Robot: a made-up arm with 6 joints.
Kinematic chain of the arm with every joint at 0, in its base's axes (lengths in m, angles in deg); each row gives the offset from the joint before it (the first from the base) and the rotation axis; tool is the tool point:
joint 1: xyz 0 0 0.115 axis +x
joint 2: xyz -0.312 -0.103 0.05 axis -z
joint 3: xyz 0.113 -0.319 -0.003 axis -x
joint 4: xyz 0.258 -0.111 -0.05 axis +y
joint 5: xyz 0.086 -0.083 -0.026 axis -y
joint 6: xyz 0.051 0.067 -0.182 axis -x
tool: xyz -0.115 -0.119 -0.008
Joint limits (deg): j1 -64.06..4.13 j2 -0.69..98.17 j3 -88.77..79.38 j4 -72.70..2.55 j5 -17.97..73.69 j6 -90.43..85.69
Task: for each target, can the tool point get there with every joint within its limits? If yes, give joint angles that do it. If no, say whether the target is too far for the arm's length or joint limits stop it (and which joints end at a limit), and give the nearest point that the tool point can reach.
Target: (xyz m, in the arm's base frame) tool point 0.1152 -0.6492 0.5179
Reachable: yes | joints -20.55 6.90 58.24 -19.60 25.51 34.28
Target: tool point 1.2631 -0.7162 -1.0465
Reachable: no: too far | nearest point 0.3758 -0.4987 -0.1816 | short by 1.258 m
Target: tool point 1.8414 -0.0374 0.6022
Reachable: no: too far | nearest point 0.4600 -0.0629 0.6201 | short by 1.382 m
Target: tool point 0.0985 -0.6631 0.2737
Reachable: yes | joints -30.22 15.57 -35.64 -23.01 46.54 39.72
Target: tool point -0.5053 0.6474 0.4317
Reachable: no: joint limits stop it (at a limit: joint 1, joint 2, joint 3, joint 4, joint 5) | nearest point -0.8880 0.0528 0.5595 | short by 0.719 m
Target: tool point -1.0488 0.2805 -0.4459
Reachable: no: joint limits stop it (at a limit: joint 1, joint 2, joint 4, joint 5) | nearest point -0.8871 -0.2968 -0.1605 | short by 0.664 m
